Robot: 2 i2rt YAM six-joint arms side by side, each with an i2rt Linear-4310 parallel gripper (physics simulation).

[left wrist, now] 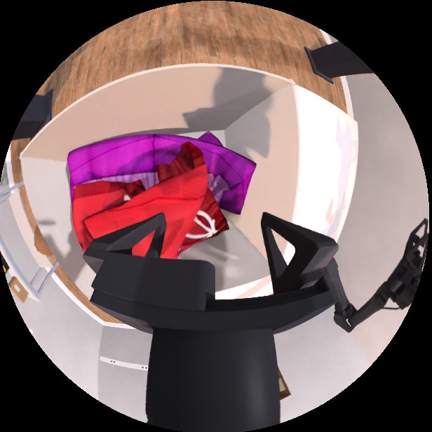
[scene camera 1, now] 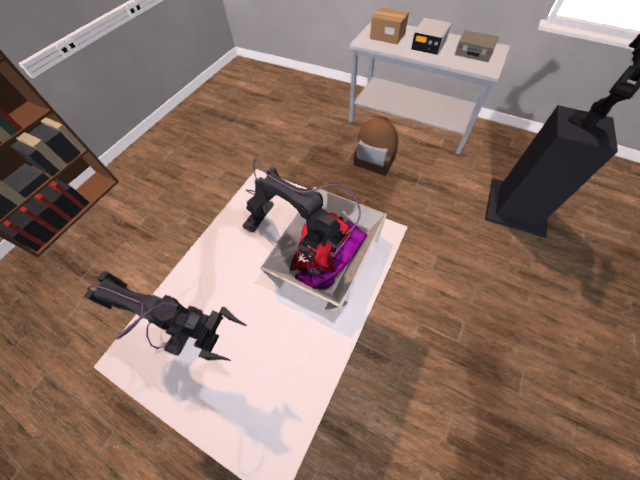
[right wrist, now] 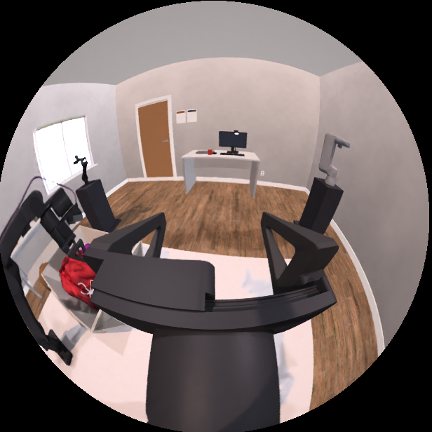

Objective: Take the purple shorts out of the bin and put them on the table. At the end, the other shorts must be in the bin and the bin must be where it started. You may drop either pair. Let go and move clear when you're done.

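Observation:
The purple shorts [scene camera 1: 353, 249] [left wrist: 135, 152] lie in the grey bin [scene camera 1: 374, 219] [left wrist: 165, 92] [right wrist: 63, 300], along the wall that is at the top in the left wrist view. The red shorts [scene camera 1: 323, 256] [left wrist: 150, 207] [right wrist: 77, 280] with a white drawstring lie in the bin too, partly over the purple pair. My left gripper [left wrist: 213, 217] is open above the bin, over the red shorts, with no cloth seen held between its fingers; its arm hides part of the cloth in scene camera 1. My right gripper [scene camera 1: 236, 342] [right wrist: 213, 217] is open and empty above the table, away from the bin.
The white table top [scene camera 1: 268, 408] [right wrist: 235, 280] carries the bin and both arms. The bin's walls stand up around the shorts. A brown rounded chair [scene camera 1: 378, 139], a workbench [scene camera 1: 429, 59], a black pedestal [scene camera 1: 553, 165] and a bookshelf [scene camera 1: 100, 184] stand around the table on the floor.

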